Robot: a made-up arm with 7 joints.
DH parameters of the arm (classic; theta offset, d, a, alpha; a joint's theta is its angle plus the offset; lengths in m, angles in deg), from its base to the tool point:
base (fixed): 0 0 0 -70
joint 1: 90 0 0 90
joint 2: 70 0 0 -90
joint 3: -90 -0.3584 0.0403 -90
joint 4: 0 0 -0.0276 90
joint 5: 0 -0.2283 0 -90
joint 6: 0 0 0 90
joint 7: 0 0 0 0
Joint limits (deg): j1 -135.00..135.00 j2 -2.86..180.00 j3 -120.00..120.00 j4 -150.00..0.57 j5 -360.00..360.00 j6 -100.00..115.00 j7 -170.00..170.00
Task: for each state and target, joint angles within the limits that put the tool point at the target. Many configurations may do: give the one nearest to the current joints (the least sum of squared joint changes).
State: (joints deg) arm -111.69 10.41 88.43 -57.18 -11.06 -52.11 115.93
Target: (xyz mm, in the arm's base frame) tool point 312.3 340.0 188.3
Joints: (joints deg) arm -103.85 38.96 93.49 -80.00 -11.06 -52.11 115.93
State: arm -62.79 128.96 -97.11 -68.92 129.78 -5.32 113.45
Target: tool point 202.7 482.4 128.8
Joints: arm -72.97 112.76 -85.70 -62.94 129.78 -5.32 113.45
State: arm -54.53 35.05 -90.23 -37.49 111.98 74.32 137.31
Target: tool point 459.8 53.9 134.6
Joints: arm -90.27 63.13 -66.56 -85.95 111.98 74.32 137.31
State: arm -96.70 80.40 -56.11 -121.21 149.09 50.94 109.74
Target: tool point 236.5 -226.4 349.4
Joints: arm -130.40 36.72 -54.32 -87.10 149.09 50.94 109.74
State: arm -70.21 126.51 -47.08 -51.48 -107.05 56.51 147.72
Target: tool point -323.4 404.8 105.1
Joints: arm -114.60 171.78 -65.87 -67.72 -107.05 56.51 147.72
